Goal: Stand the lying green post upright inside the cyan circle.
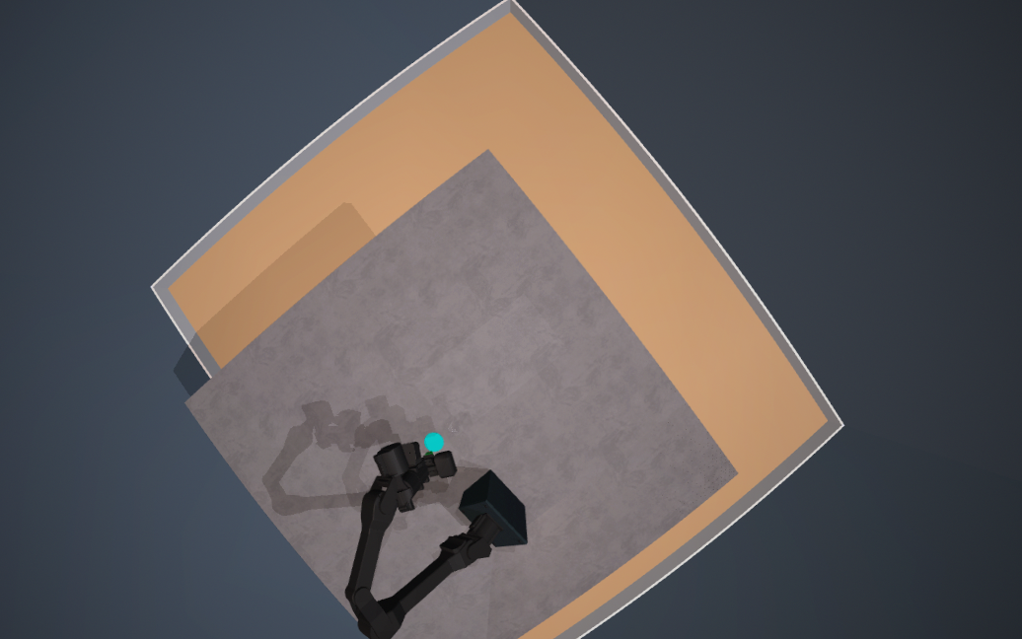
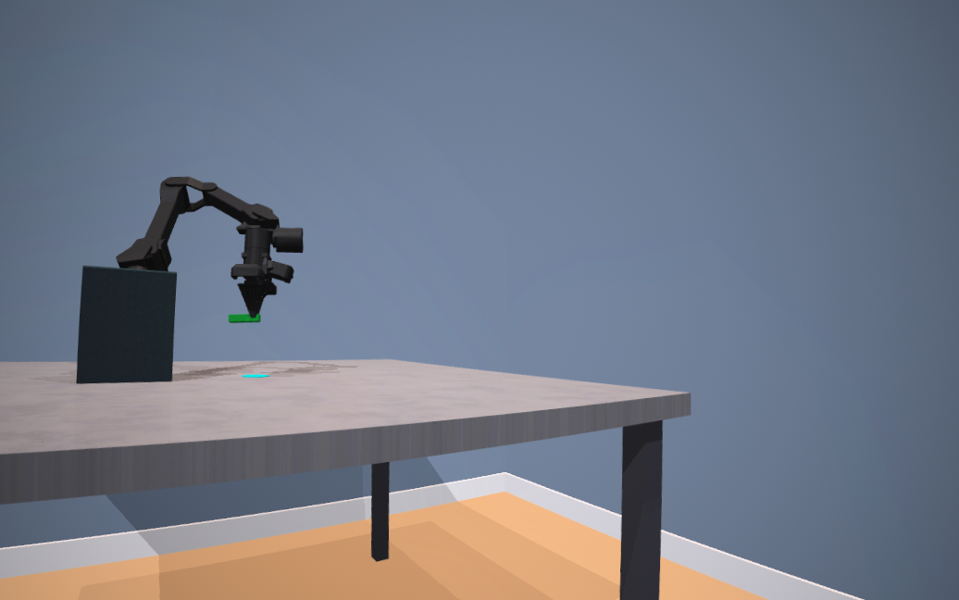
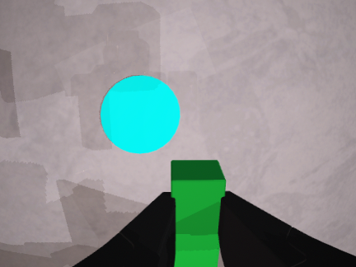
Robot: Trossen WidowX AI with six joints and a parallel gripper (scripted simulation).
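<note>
Right now my gripper tip is 1 cm short of the cyan circle, 1 cm to the right of it and 13 cm above it. From my gripper tip the other things lie so: green post (2 cm behind, 1 cm to the left).
</note>
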